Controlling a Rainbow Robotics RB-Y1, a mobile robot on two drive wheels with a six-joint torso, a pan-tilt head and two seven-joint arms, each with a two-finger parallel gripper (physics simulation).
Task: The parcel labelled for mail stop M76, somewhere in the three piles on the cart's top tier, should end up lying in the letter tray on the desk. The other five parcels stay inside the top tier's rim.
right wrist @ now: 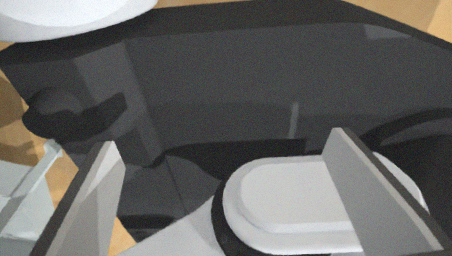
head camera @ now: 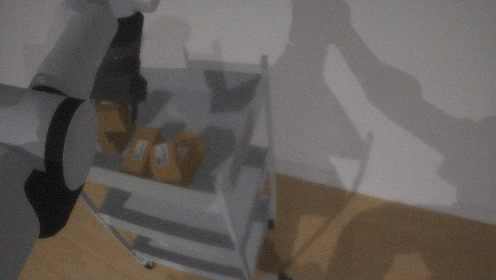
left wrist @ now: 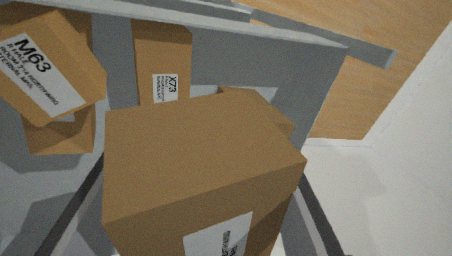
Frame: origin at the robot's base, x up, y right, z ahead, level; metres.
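Seen in the pictures: left gripper, fingertip midpoint: [head camera: 114,116] [left wrist: 200,157]; right gripper, fingertip midpoint: [right wrist: 227,148].
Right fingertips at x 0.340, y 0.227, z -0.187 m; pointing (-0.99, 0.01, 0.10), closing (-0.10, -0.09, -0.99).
Offsets run from my right fingertips to a thing's top centre. "spot": to the spot under its first point. Level surfaces: height alone.
My left gripper [head camera: 116,102] [left wrist: 200,157] is shut on a brown parcel {dx +0.555, dy -0.409, dz +0.529 m} [head camera: 111,118] [left wrist: 200,150], held above the cart's top tier {spot: dx +0.332, dy -0.399, dz +0.507 m} [head camera: 150,176] [left wrist: 235,65]. Its label is cut off at the lower edge of the left wrist view and unreadable. The parcel marked M63 {dx +0.426, dy -0.345, dz +0.480 m} [left wrist: 47,70] lies tilted over another parcel {spot: dx +0.376, dy -0.301, dz +0.551 m} [left wrist: 60,139]. The parcel marked X73 {dx +0.376, dy -0.411, dz +0.549 m} [left wrist: 162,52] lies beside them. Part of a further parcel {spot: dx +0.387, dy -0.516, dz +0.606 m} [left wrist: 262,107] shows behind the held one. My right gripper [right wrist: 227,148] is open and empty, above dark and white robot parts. The letter tray and desk do not show.
The cart's corner post {spot: dx +0.169, dy -0.117, dz +0.683 m} [head camera: 268,140] rises at the right of the top tier, with lower shelves [head camera: 170,207] below. A pale wall [head camera: 310,120] stands behind. Wooden floor {dx -0.339 m} [head camera: 400,225] [left wrist: 330,100] shows beside the cart.
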